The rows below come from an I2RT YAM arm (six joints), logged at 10 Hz.
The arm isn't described. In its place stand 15 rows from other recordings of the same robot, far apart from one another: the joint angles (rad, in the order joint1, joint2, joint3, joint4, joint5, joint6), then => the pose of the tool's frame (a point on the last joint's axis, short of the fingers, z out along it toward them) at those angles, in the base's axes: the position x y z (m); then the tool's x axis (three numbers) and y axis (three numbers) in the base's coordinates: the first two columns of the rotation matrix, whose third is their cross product.
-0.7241 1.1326 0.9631 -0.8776 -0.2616 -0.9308 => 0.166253, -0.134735, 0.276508, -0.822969, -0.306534, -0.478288, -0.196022, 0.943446, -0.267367
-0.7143 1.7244 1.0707 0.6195 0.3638 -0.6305 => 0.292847, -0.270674, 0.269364, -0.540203, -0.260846, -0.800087, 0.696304, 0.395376, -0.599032
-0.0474 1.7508 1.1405 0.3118 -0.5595 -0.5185 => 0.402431, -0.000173, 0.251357, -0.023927, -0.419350, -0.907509, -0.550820, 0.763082, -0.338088
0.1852 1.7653 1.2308 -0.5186 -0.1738 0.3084 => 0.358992, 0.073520, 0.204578, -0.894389, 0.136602, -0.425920, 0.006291, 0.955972, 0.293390
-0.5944 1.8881 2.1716 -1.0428 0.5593 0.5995 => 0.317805, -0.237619, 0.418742, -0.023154, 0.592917, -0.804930, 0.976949, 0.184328, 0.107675
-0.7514 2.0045 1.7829 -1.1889 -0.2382 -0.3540 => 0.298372, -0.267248, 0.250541, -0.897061, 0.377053, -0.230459, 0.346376, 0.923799, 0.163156
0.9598 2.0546 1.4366 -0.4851 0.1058 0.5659 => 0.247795, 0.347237, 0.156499, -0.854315, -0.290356, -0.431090, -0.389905, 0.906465, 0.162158
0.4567 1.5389 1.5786 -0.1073 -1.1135 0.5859 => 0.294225, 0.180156, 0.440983, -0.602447, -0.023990, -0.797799, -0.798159, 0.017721, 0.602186
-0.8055 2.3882 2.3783 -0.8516 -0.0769 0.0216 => 0.368749, -0.379932, 0.268593, -0.510769, 0.562814, -0.649889, 0.695578, 0.714799, 0.072349
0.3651 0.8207 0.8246 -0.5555 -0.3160 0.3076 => 0.161043, 0.073401, 0.311093, -0.644138, 0.061874, -0.762403, -0.410852, 0.812751, 0.413081
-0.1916 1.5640 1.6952 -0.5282 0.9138 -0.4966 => 0.329927, -0.092713, 0.432012, -0.730690, -0.154666, -0.664959, 0.551698, 0.439959, -0.708566
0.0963 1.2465 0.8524 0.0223 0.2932 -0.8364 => 0.285496, 0.017242, 0.285802, -0.372943, -0.749893, -0.546419, -0.150472, 0.629991, -0.761885
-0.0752 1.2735 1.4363 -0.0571 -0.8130 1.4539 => 0.273790, 0.005304, 0.475225, -0.651786, 0.733673, -0.192089, -0.182468, 0.094137, 0.978695
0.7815 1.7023 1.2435 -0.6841 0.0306 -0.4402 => 0.246608, 0.243159, 0.220810, -0.288131, -0.885902, -0.363537, -0.903959, 0.376898, -0.202005
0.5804 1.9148 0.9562 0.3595 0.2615 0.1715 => 0.329881, 0.205311, 0.134889, -0.524571, -0.146840, -0.838608, -0.265546, 0.964094, -0.002707
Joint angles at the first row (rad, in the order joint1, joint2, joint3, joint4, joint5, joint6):
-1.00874, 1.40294, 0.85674, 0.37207, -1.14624, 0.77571
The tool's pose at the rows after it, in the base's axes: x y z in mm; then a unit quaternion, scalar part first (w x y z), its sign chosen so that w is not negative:
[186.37 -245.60 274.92 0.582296 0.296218 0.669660 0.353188]
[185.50 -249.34 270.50 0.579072 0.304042 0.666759 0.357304]
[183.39 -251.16 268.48 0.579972 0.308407 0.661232 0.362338]
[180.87 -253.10 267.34 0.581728 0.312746 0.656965 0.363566]
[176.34 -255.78 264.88 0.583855 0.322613 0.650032 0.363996]
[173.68 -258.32 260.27 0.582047 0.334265 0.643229 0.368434]
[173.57 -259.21 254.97 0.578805 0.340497 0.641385 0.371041]
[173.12 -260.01 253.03 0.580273 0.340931 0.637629 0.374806]
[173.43 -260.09 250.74 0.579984 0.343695 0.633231 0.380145]
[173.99 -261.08 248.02 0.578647 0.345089 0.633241 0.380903]
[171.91 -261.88 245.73 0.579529 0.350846 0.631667 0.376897]
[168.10 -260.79 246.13 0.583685 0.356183 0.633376 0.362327]
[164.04 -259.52 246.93 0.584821 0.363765 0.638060 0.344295]
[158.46 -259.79 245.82 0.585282 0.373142 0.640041 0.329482]
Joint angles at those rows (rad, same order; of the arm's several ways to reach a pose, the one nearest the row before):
-1.02726, 1.42499, 0.84494, 0.40188, -1.15010, 0.79877
-1.03615, 1.44171, 0.84257, 0.41489, -1.15489, 0.81183
-1.04536, 1.44819, 0.83177, 0.45278, -1.16249, 0.84444
-1.05571, 1.45204, 0.82504, 0.47709, -1.16592, 0.86494
-1.07274, 1.45590, 0.81249, 0.50774, -1.16620, 0.89333
-1.08420, 1.46709, 0.80010, 0.53717, -1.16623, 0.92415
-1.08577, 1.47842, 0.79035, 0.54947, -1.16429, 0.93067
-1.08844, 1.48718, 0.78114, 0.58930, -1.16847, 0.95701
-1.08770, 1.49551, 0.77111, 0.62655, -1.16889, 0.98736
-1.08758, 1.50498, 0.76954, 0.63260, -1.16888, 0.98643
-1.09436, 1.50579, 0.76340, 0.63105, -1.16172, 0.98141
-1.10281, 1.48705, 0.75801, 0.59361, -1.14261, 0.94449
-1.11163, 1.46339, 0.75929, 0.52237, -1.11907, 0.88639
-1.12770, 1.44864, 0.75638, 0.47369, -1.10298, 0.84484

